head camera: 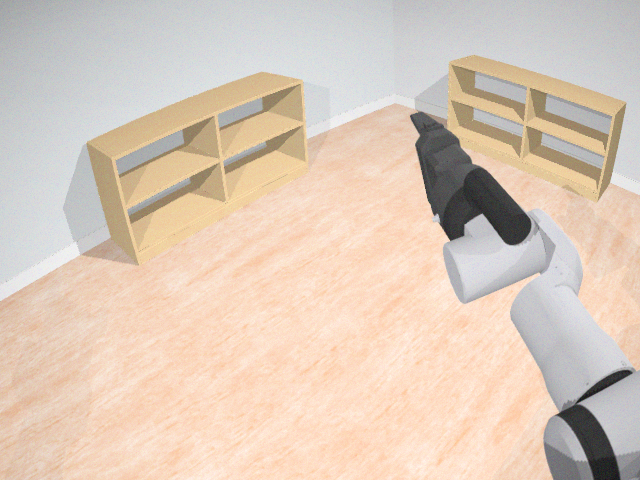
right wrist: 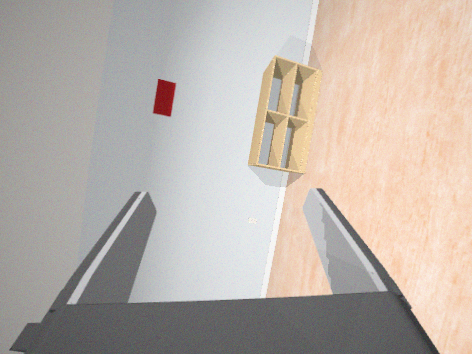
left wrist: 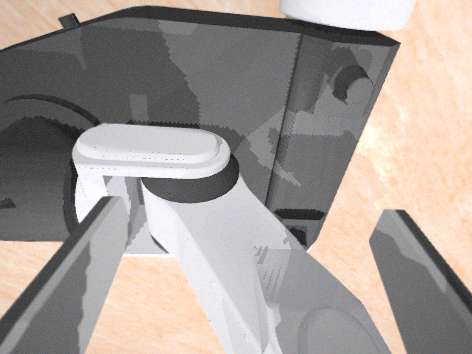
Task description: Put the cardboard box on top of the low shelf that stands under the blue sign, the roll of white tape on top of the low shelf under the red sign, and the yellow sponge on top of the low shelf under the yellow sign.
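Places are measured from the robot's base along level axes (x ahead, y left, z up), in centimetres.
Pixels of known places: left gripper, fingertip midpoint: [left wrist: 249,218]; right gripper, fingertip midpoint: [head camera: 424,148] [right wrist: 230,200].
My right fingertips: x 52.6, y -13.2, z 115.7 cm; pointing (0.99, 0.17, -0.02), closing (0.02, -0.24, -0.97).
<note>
Behind a point stands the place of what it marks.
Two low wooden shelves show in the head view, one [head camera: 201,107] @(x 232.0, y 66.2, z 61.0 cm) at the left and one [head camera: 537,81] @(x 276.9, y -135.0, z 61.0 cm) at the upper right. A low shelf [right wrist: 306,100] @(x 250.7, y 45.1, z 7.9 cm) also shows in the right wrist view, with the red sign [right wrist: 164,97] @(x 250.0, y 83.8, z 175.2 cm) on the wall above it; the picture there is turned sideways. My right gripper [head camera: 416,117] [right wrist: 230,200] @(x 52.6, y -13.2, z 115.7 cm) is open, raised in front of the shelves, with nothing between its fingers. My left gripper [left wrist: 249,218] @(x -18.1, y 21.9, z 53.3 cm) is open and empty above my own base. The cardboard box, white tape, yellow sponge, blue sign and yellow sign do not show in these views.
My white right arm [head camera: 563,320] @(x 13.3, y -18.5, z 119.4 cm) reaches up across the right of the head view. The walls [head camera: 180,51] @(x 253.6, y 80.6, z 89.9 cm) meet in a corner behind the shelves. My dark base [left wrist: 240,75] @(x -15.8, y 16.0, z 16.9 cm) and a white wheel [left wrist: 350,12] lie beneath the left gripper. Wooden floor [head camera: 258,335] @(x 131.1, y 31.8, z 0.1 cm) stretches before the shelves.
</note>
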